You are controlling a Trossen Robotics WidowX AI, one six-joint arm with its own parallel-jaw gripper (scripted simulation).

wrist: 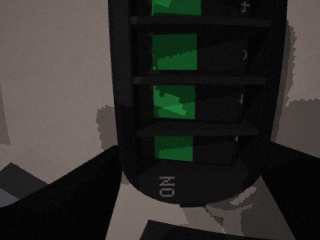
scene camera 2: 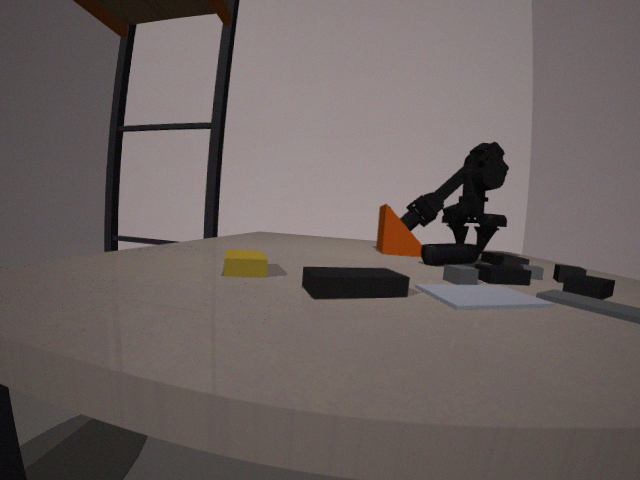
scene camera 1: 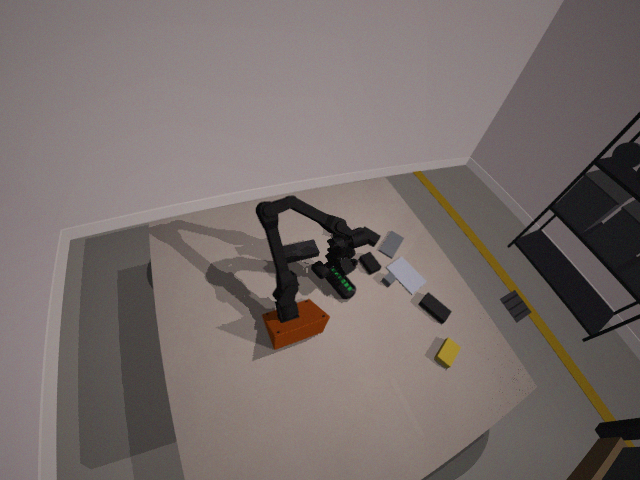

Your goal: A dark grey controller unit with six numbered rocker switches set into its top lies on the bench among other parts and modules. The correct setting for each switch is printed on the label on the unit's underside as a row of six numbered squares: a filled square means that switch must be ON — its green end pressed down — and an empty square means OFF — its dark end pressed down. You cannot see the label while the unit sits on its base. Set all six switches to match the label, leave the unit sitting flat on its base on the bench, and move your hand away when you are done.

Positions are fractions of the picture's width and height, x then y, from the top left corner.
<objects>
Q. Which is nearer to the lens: the small black block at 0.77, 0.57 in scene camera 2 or the light grey plate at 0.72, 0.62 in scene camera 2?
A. The light grey plate.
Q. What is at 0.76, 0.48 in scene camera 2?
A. My gripper.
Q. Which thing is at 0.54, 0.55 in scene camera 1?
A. My gripper.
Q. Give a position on a light grey plate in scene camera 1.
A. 0.63, 0.57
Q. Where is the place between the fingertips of my gripper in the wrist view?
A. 0.59, 0.63
</objects>
